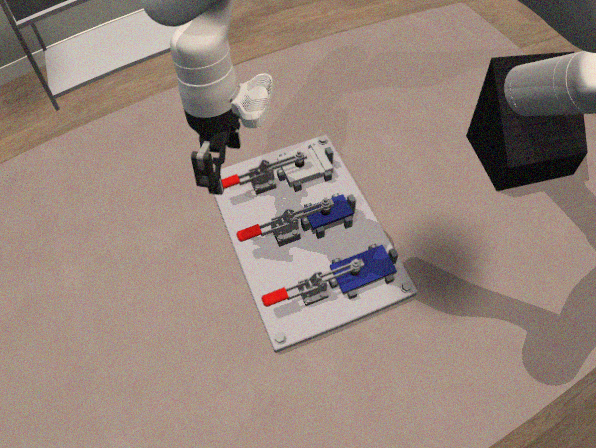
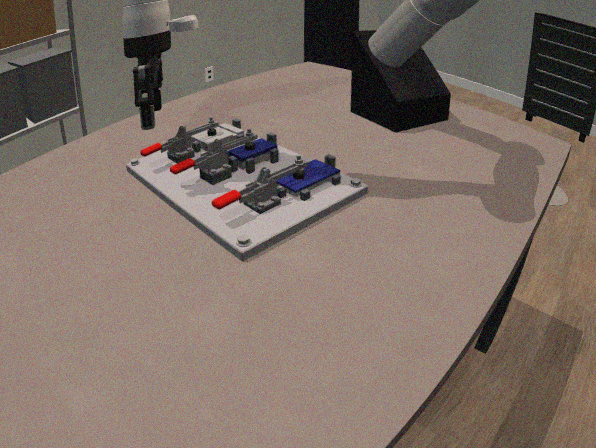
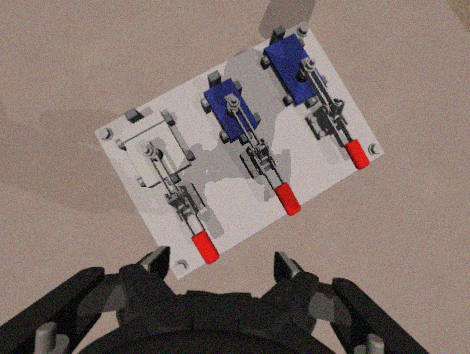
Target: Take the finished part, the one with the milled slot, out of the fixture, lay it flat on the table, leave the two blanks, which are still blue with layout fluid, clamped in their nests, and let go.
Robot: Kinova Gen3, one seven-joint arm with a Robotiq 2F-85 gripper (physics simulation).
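Places are measured from the arm's base along level axes (x ahead, y left, z up), in millimetres.
Pixels of known places: gripper, fingertip midpoint: [image 1: 225, 168] [image 2: 152, 119] [image 3: 222, 260]; arm's base, origin of the base link: [image 1: 525, 90] [image 2: 386, 51].
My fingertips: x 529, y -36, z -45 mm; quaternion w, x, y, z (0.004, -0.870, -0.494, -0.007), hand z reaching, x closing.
Ahead of a thing's pixels: the offset from my fingertips to its top centre.
The finished part {dy -29, dx -137, dz -77 mm} [image 1: 306, 175] [image 3: 170, 150], pale with a milled slot across it, sits in the end nest of the pale fixture plate [image 1: 320, 322] [image 2: 290, 215] [image 3: 235, 220]. Its toggle clamp's arm lies over it, with the red handle {dy -24, dx -26, dz -42 mm} [image 1: 230, 181] [image 2: 151, 149] [image 3: 205, 247] low. A smaller blue blank {dy +81, dx -137, dz -72 mm} [image 1: 342, 210] [image 2: 262, 147] [image 3: 219, 97] sits in the middle nest and a larger blue blank {dy +191, dx -152, dz -82 mm} [image 1: 377, 267] [image 2: 317, 172] [image 3: 287, 55] in the other end nest, both under clamp arms. My gripper [image 1: 209, 182] [image 2: 147, 122] [image 3: 222, 260] is open and empty, above the finished part's handle end.
The black robot base block [image 1: 535, 145] [image 2: 400, 97] stands on the table beyond the nest side of the plate. Upright stop posts and clamp bodies rise from the plate. A dark drawer cabinet [image 2: 560, 75] stands off the table at the right.
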